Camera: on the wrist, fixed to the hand. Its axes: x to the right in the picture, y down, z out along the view.
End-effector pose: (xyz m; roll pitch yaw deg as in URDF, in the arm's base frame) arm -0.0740 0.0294 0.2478 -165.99 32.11 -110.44
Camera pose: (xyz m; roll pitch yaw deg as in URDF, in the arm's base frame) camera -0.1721 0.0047 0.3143 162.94 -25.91 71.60
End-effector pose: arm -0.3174 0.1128 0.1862 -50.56 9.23 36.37
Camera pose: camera -0.2960 0.0755 0.0730 49.59 -10.17 -150.10
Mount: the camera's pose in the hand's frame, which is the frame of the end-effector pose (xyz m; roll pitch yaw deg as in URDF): 0.0133 0.0598 -0.1045 -1.90 -5.55 176.71
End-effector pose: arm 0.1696 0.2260 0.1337 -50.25 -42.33 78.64
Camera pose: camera 0.2278 0.3018 0.0593 42.57 40.99 -109.81
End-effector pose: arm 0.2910 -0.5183 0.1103 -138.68 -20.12 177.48
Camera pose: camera 0.2969 -0.4045 0.1515 136.09 26.45 -3.86
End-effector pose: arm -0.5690 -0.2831 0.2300 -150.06 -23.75 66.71
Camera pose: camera -0.4784 -0.3355 0.2909 148.04 30.20 -113.21
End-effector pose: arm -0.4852 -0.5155 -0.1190 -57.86 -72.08 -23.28
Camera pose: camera -0.4110 -0.6091 -0.1390 36.83 70.82 136.73
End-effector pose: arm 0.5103 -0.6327 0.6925 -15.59 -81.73 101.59
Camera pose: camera 0.4578 -0.5236 0.6889 -6.35 76.45 -98.63
